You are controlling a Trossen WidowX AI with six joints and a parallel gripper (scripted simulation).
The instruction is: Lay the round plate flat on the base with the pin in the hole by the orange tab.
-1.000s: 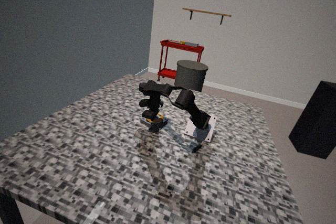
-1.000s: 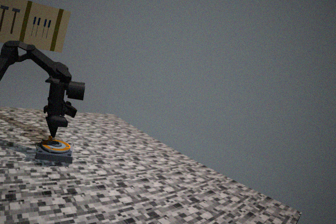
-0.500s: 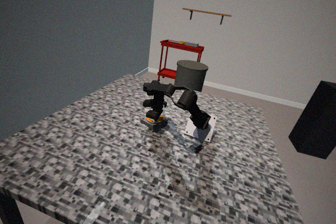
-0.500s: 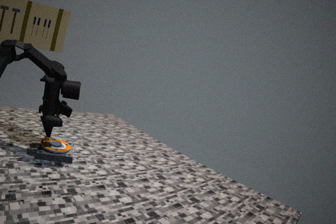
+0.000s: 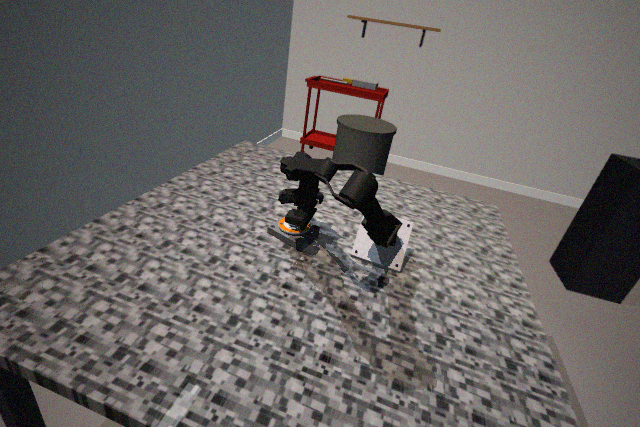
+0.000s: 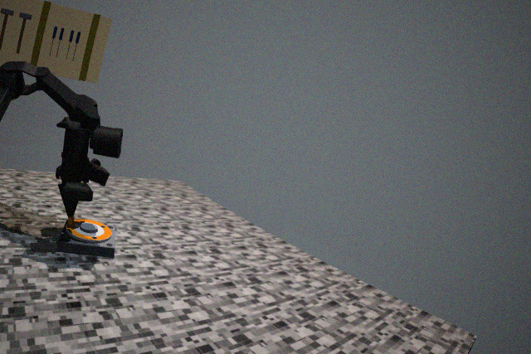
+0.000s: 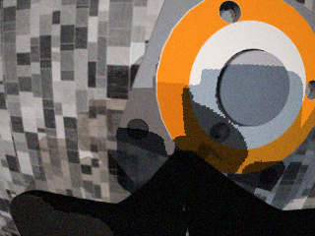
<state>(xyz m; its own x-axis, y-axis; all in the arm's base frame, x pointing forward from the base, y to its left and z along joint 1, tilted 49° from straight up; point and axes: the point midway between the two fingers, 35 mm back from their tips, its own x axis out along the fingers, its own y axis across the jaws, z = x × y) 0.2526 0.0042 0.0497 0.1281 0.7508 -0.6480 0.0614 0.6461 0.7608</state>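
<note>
Now: the round plate 20 mm ahead of my gripper tip, 30 mm to the right of it and 10 mm below it. Round my gripper tip: square grey base 40 mm ahead, 40 mm to the right, 20 mm below.
</note>
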